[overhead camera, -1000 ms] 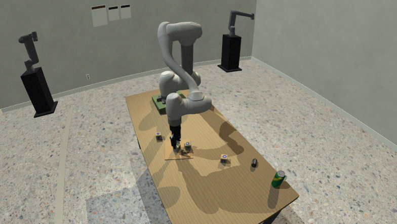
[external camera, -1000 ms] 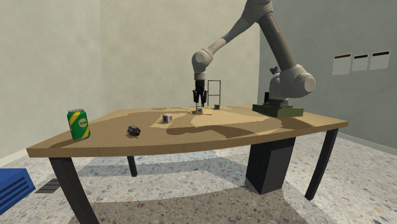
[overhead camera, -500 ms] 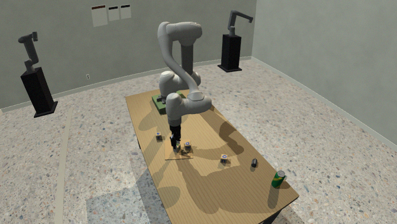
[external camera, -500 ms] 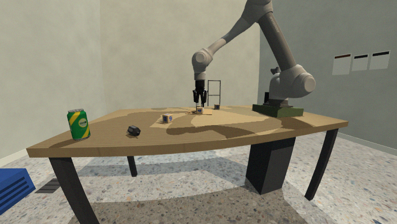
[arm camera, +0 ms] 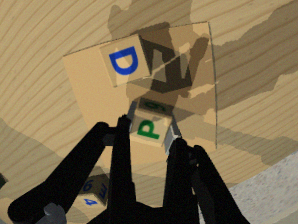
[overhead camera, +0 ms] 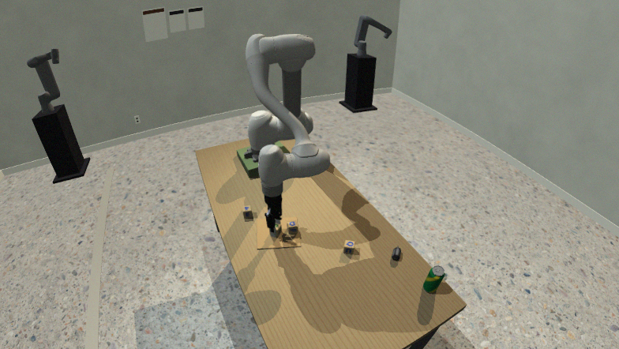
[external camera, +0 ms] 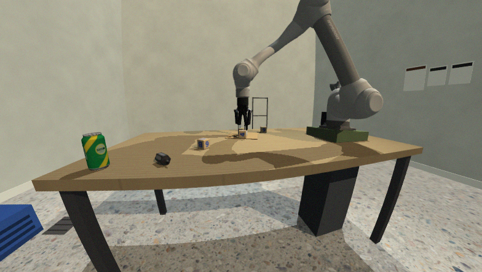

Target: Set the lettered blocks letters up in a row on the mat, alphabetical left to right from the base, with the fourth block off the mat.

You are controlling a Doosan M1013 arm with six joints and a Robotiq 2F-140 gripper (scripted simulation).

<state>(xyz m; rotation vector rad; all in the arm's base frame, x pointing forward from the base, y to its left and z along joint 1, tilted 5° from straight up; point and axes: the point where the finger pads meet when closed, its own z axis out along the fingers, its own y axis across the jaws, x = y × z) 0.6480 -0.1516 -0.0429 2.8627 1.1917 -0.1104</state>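
Right now the tan mat is 1 cm to the left of my hand and 3 cm below it. Round my hand: D block 2 cm ahead, 8 cm to the left, 1 cm below; blue-lettered block 24 cm ahead, 26 cm to the left, 1 cm below; black object 36 cm ahead, 45 cm to the left, 2 cm below.
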